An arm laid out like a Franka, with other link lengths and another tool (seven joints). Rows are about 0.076 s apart.
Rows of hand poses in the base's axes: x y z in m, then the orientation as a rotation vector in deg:
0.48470, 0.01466, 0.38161, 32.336, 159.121, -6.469
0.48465, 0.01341, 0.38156, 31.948, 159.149, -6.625
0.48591, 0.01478, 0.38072, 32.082, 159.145, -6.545
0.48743, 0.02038, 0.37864, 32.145, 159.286, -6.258
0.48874, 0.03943, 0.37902, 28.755, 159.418, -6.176
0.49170, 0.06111, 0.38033, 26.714, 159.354, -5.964
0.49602, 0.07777, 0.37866, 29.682, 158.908, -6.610
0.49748, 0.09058, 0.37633, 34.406, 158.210, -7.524
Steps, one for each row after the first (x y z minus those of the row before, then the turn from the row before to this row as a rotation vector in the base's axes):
-0.00005, -0.00125, -0.00005, -0.153, -0.003, 0.251
0.00126, 0.00137, -0.00084, 0.072, 0.002, -0.083
0.00152, 0.00560, -0.00208, 0.229, 0.096, 0.002
0.00131, 0.01905, 0.00038, -0.389, -0.354, 2.336
0.00296, 0.02168, 0.00131, -0.146, -0.348, 1.417
0.00432, 0.01666, -0.00167, -0.105, 0.039, -2.146
0.00146, 0.01281, -0.00233, -0.069, 0.160, -3.400

